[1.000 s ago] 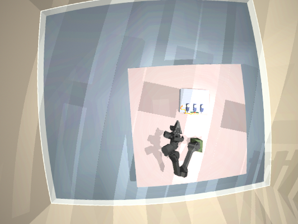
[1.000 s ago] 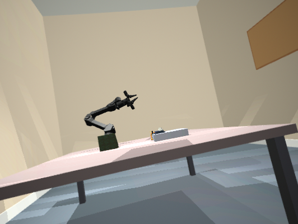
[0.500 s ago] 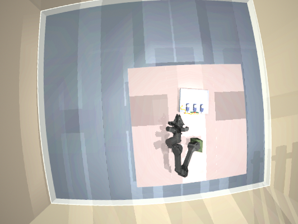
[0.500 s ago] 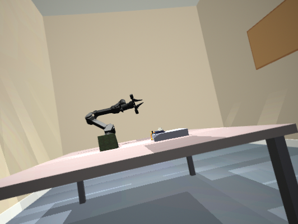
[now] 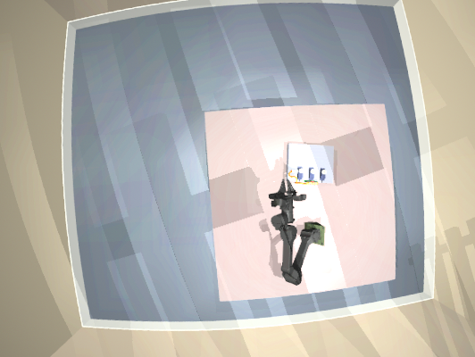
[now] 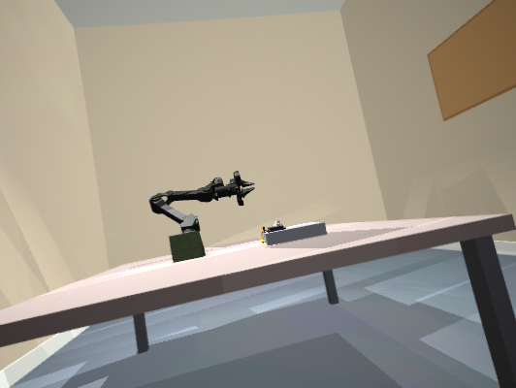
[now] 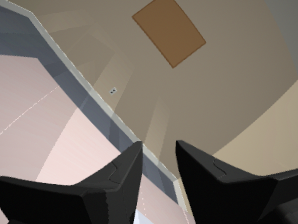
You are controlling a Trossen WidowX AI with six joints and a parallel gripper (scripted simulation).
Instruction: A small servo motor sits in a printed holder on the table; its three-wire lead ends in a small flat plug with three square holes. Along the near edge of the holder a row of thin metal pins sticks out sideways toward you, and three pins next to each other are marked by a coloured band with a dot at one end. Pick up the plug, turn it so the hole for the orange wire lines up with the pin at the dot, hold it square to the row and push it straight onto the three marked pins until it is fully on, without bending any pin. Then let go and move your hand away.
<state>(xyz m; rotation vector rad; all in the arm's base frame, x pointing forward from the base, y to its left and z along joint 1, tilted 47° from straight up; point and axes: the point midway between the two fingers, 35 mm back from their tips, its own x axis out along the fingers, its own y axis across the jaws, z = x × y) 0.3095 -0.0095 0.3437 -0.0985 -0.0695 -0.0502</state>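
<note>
Right now the red band is 30 mm behind my gripper tip, 230 mm to the right of it and 220 mm below it. Also, from my gripper tip: printed holder (130 mm ahead, 250 mm to the right, 270 mm below).
</note>
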